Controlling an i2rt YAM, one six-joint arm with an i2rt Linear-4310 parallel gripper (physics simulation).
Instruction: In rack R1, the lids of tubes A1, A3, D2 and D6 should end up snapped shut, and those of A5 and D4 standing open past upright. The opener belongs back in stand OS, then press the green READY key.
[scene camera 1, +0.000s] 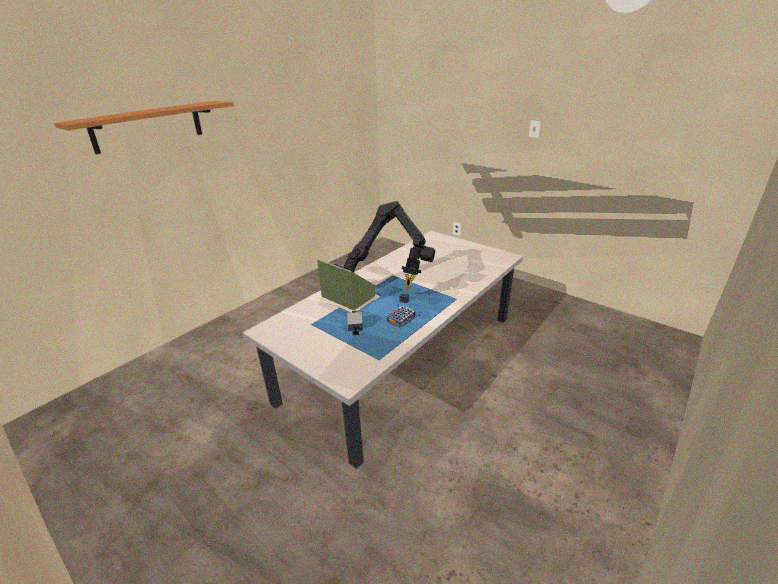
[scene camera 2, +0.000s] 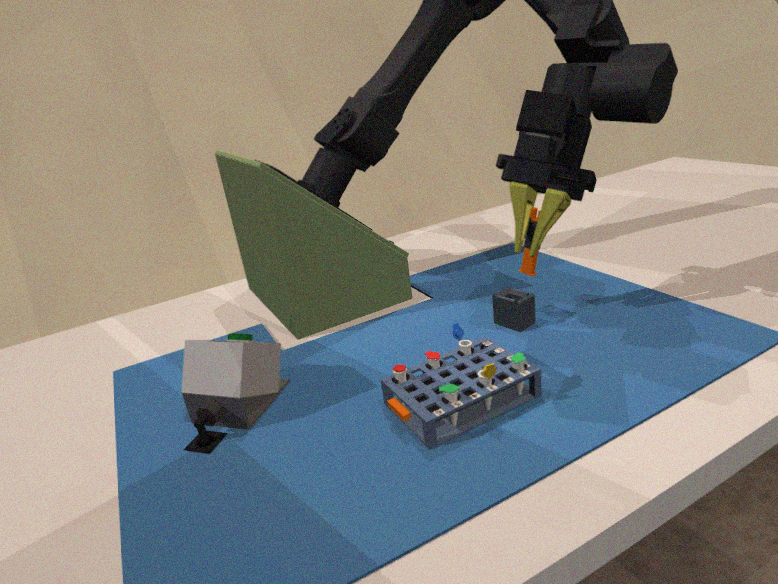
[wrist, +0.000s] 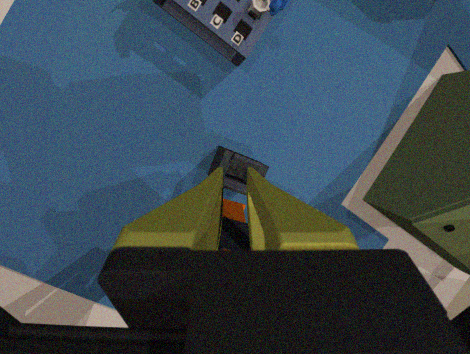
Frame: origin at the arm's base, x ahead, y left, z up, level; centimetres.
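Where they show: gripper, between the fingertips: (scene camera 1: 407, 286) (scene camera 2: 524, 255) (wrist: 235, 176); arm's base, origin of its link: (scene camera 1: 347, 272) (scene camera 2: 313, 202).
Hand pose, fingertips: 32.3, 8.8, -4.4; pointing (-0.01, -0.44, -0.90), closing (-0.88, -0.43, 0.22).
Things, the pixels of their top centre, and the offset from my fingertips, as dx, dy, dz. "pt": a spot on its surface instead. Level surfaces: height alone.
- opener, centre of its top: (wrist: 254, 275) (scene camera 2: 531, 208) -1.2, +3.0, +4.5
- Rack R1, centre of its top: (scene camera 2: 453, 350) (scene camera 1: 400, 309) +4.7, -15.5, -3.7
- A1 green lid, centre of its top: (scene camera 2: 517, 358) +8.3, -10.7, -5.3
- A5 green lid, centre of its top: (scene camera 2: 450, 387) +7.3, -18.4, -5.3
- A3 yellow lid, centre of its top: (scene camera 2: 489, 366) +8.8, -15.0, -4.0
- D2 blue lid, centre of its top: (scene camera 2: 458, 328) +1.4, -11.8, -4.1
- D4, centre of its top: (scene camera 2: 432, 354) +1.7, -15.7, -5.3
- D6, centre of its top: (scene camera 2: 399, 366) +1.3, -19.5, -4.9
- green READY key, centre of its top: (scene camera 2: 223, 332) (scene camera 1: 354, 311) -12.1, -31.4, -1.1
- grey box, a spot on its surface: (scene camera 2: 213, 369) (scene camera 1: 355, 318) pt -10.1, -33.8, -3.5
- small black object, a spot on its surface: (scene camera 2: 204, 441) pt -7.8, -37.0, -9.1
- blue mat, height of its surface: dz -9.5
My gripper (scene camera 1: 408, 283) (scene camera 2: 525, 252) (wrist: 235, 176) is shut on the opener (scene camera 2: 529, 262) (wrist: 233, 210), orange and black, its orange end pointing down. It hangs above the dark block stand OS (scene camera 2: 514, 310) (wrist: 240, 162), apart from it. Rack R1 (scene camera 2: 430, 435) (wrist: 202, 34) stands in front. In the front row, the A1 green lid (scene camera 2: 517, 358) and A5 green lid (scene camera 2: 448, 389) look down; the A3 yellow lid (scene camera 2: 488, 370) is raised. In the back row, the D2 blue lid (scene camera 2: 458, 330) stands open, and the D4 (scene camera 2: 432, 356) and D6 (scene camera 2: 399, 369) red lids look down. Snaps cannot be judged. The green READY key (scene camera 2: 240, 336) partly shows.
A grey box (scene camera 1: 355, 319) (scene camera 2: 213, 369) bears the key at the left, with a small black object (scene camera 2: 204, 441) in front. A tall green panel (scene camera 1: 342, 286) (scene camera 2: 326, 264) (wrist: 425, 150) stands behind the blue mat (scene camera 2: 263, 502), near the arm base.
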